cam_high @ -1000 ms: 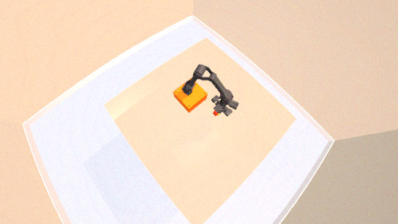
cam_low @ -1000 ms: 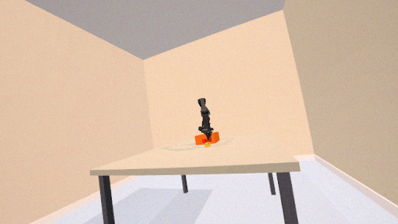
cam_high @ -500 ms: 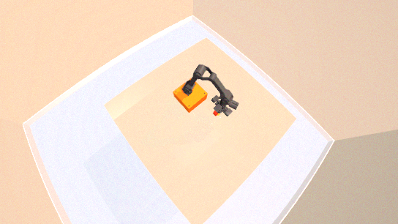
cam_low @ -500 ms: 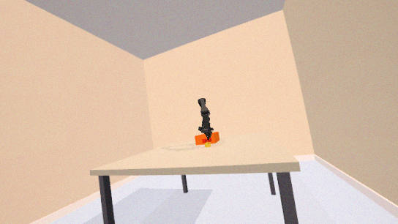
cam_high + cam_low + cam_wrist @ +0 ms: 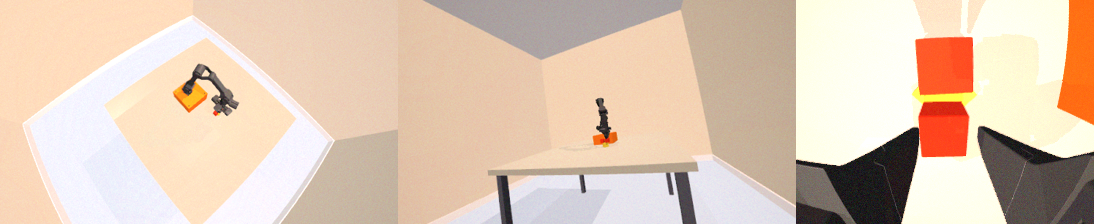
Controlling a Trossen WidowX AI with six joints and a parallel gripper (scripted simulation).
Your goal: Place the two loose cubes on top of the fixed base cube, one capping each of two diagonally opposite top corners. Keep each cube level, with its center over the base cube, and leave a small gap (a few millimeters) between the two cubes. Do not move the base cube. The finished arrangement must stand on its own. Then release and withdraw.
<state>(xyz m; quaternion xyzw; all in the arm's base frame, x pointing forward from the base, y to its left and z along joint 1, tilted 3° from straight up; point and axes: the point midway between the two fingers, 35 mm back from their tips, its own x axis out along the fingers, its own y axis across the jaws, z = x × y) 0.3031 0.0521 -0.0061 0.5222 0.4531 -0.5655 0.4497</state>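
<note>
My gripper tip is now 50 mm above the yellow cube and 20 mm to the left of it.
</note>
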